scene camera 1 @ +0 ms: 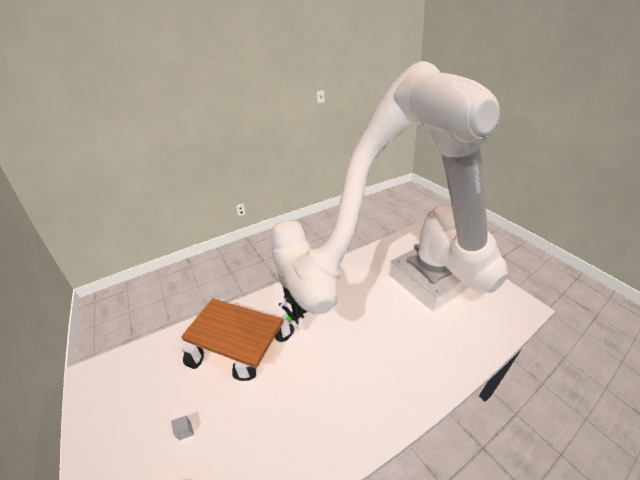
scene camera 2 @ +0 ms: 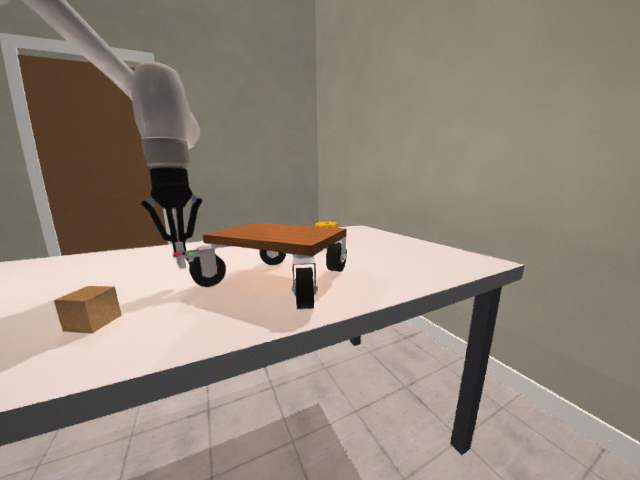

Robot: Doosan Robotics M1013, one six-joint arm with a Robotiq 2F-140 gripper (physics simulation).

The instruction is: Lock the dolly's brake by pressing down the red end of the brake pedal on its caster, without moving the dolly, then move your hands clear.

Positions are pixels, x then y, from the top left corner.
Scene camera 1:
dolly: 244, 335
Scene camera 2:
my gripper: 182, 267
dolly: 274, 241
brown block: 86, 310
